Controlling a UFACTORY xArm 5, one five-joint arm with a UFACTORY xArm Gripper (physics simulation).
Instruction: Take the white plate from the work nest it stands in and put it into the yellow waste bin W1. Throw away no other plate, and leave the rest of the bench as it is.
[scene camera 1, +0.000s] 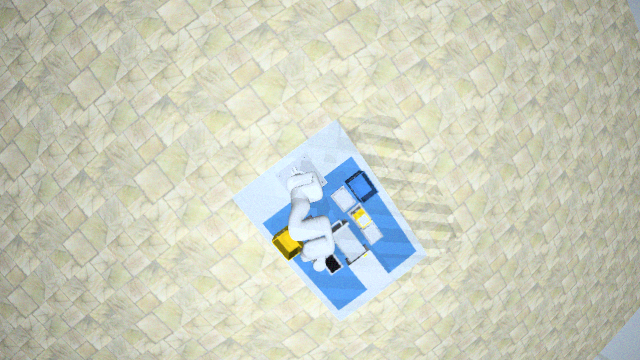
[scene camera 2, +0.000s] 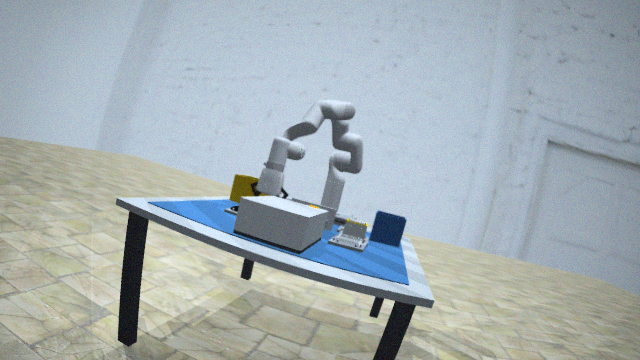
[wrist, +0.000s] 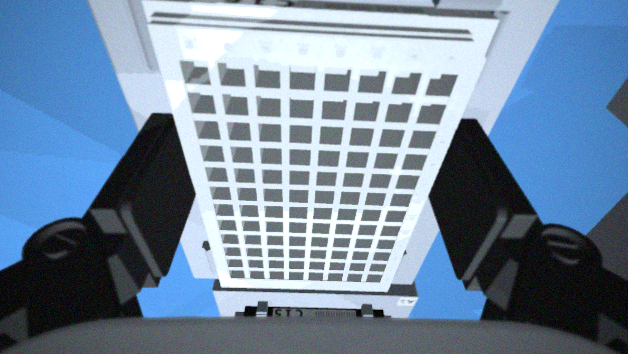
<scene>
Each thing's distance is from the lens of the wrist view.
my gripper (wrist: 314, 152): 11 cm
black plate (wrist: 272, 311): 22 cm
</scene>
